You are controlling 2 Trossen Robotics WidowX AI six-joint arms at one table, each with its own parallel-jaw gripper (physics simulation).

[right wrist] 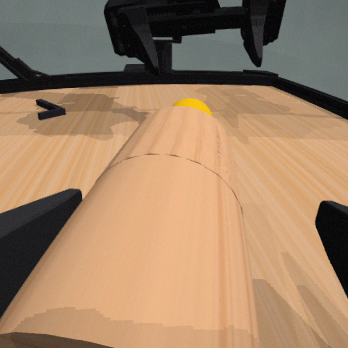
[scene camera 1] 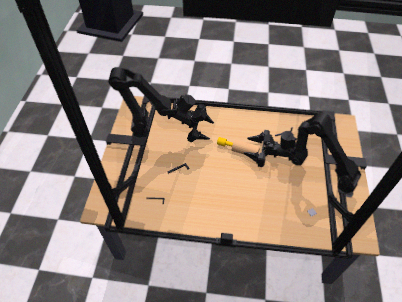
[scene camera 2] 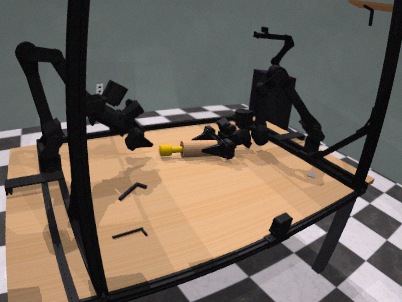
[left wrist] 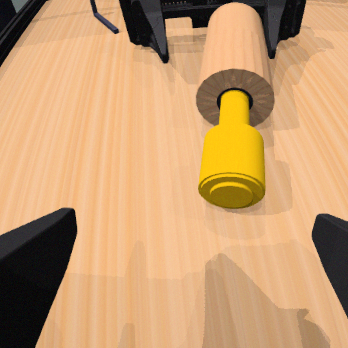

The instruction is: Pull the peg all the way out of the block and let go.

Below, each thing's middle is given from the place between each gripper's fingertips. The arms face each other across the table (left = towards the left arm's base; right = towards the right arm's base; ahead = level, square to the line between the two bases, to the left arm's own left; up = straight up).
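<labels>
As I consider my right hand, the wooden cylinder block [right wrist: 157,245] is 10 mm behind it. The yellow peg [left wrist: 232,175] is also 10 mm behind my right hand, and it sits 70 mm to the left of that hand and 10 mm below it.
My left hand, meanwhile, is 10 mm past the yellow peg, 100 mm to the left of it and 40 mm above it. The wooden cylinder block is 20 mm behind my left hand, 170 mm to the right of it and 40 mm below it.
</labels>
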